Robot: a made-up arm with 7 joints. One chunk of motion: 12 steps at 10 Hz.
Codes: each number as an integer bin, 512 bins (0 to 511) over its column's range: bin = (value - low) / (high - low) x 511, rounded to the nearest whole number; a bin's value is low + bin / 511 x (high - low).
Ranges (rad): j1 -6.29..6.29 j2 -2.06..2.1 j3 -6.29..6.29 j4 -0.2..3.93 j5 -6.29..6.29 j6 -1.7..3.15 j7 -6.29..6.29
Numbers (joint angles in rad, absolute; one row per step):
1: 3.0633 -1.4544 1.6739 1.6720 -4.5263 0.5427 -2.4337
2: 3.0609 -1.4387 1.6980 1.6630 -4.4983 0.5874 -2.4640
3: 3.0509 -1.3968 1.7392 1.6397 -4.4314 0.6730 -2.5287
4: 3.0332 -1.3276 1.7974 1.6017 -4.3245 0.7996 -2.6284
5: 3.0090 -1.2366 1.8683 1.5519 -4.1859 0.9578 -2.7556
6: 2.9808 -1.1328 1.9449 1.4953 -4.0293 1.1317 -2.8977
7: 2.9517 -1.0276 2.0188 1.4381 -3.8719 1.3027 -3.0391
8: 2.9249 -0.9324 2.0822 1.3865 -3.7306 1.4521 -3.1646
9: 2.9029 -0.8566 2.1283 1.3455 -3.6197 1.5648 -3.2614
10: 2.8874 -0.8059 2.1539 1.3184 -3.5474 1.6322 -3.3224
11: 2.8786 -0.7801 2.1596 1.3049 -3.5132 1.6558 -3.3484
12: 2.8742 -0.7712 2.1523 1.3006 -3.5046 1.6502 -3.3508
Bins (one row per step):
1: 380 74 323 232 72 236 157
2: 380 76 324 231 73 241 155
3: 379 81 326 228 75 250 153
4: 379 90 329 223 80 263 149
5: 378 101 331 217 85 280 144
6: 377 114 335 210 92 298 138
7: 375 127 338 203 98 316 132
8: 374 139 340 196 104 332 127
9: 373 148 342 191 108 344 123
10: 373 154 343 188 111 351 121
11: 372 157 343 186 113 354 119
12: 372 158 343 186 113 353 119

